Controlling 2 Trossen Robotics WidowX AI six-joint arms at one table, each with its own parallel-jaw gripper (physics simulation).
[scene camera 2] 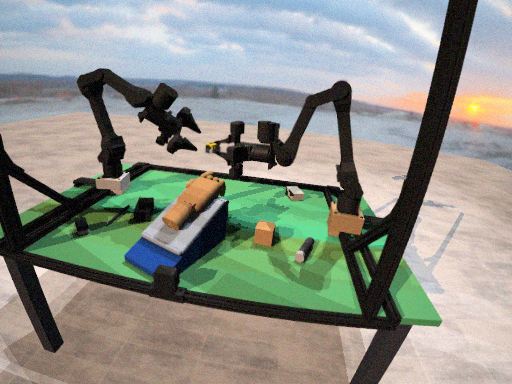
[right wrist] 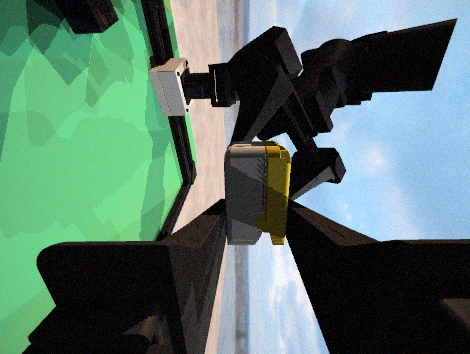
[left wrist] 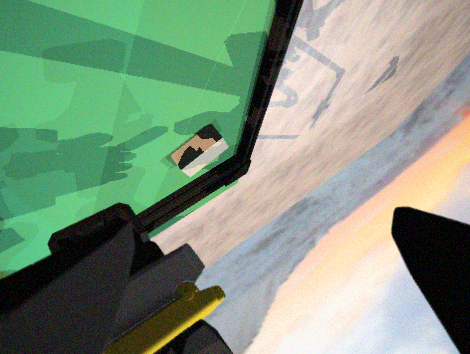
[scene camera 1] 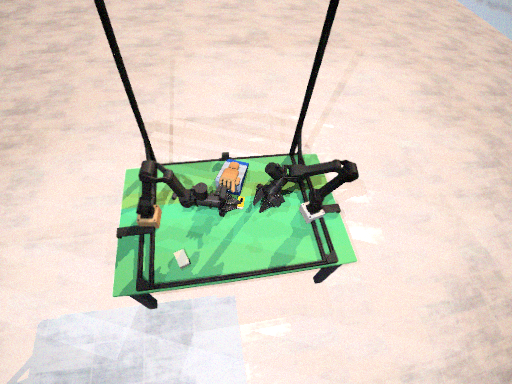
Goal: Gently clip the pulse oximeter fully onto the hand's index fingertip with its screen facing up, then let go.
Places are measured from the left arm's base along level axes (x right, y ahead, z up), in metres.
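Pixels of known places: left gripper, between the fingertips: [scene camera 2: 198, 141] [left wrist: 263, 227] [scene camera 1: 256, 208]; right gripper, between the fingertips: [scene camera 2: 214, 147] [right wrist: 254, 205] [left wrist: 172, 296] [scene camera 1: 240, 204]; left arm's base, origin of its link: [scene camera 2: 112, 175] [right wrist: 186, 86] [scene camera 1: 313, 208]; right arm's base, origin of its link: [scene camera 2: 347, 210] [scene camera 1: 147, 213].
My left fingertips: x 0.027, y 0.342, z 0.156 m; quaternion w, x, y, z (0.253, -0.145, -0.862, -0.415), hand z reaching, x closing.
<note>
Ahead of a thing's pixels: the offset from my left fingertips to its top centre. "pt": to the spot under its first point.
The tan model hand [scene camera 1: 230, 177] [scene camera 2: 197, 194] lies palm down on a grey pad on a blue wedge @[pt dx +0.429, dy -0.063, dz -0.184 m] [scene camera 2: 152, 255], fingers pointing to the table's middle. My right gripper [scene camera 1: 233, 203] [scene camera 2: 219, 147] [right wrist: 254, 205] is shut on the grey and yellow pulse oximeter @[dx +0.056, dy +0.055, dz +0.011 m] [scene camera 1: 240, 202] [scene camera 2: 212, 146] [right wrist: 256, 189]. It holds the oximeter in the air just beyond the hand's fingertips, apart from them. The oximeter's yellow edge also shows in the left wrist view [left wrist: 174, 316]. My left gripper [scene camera 1: 260, 206] [scene camera 2: 197, 140] is open and empty, raised close beside the oximeter.
A white block @[dx -0.043, dy +0.394, dz -0.185 m] [scene camera 1: 181, 258] [scene camera 2: 295, 193] [left wrist: 200, 151] lies near a table corner. An orange cube @[dx +0.297, dy +0.222, dz -0.165 m] [scene camera 2: 264, 232] and a dark cylinder @[dx +0.357, dy +0.328, dz -0.188 m] [scene camera 2: 304, 249] lie near the right arm's base. Small black parts @[pt dx +0.201, dy -0.151, dz -0.181 m] [scene camera 2: 143, 209] lie beside the wedge. A black frame [scene camera 1: 235, 275] edges the green table.
</note>
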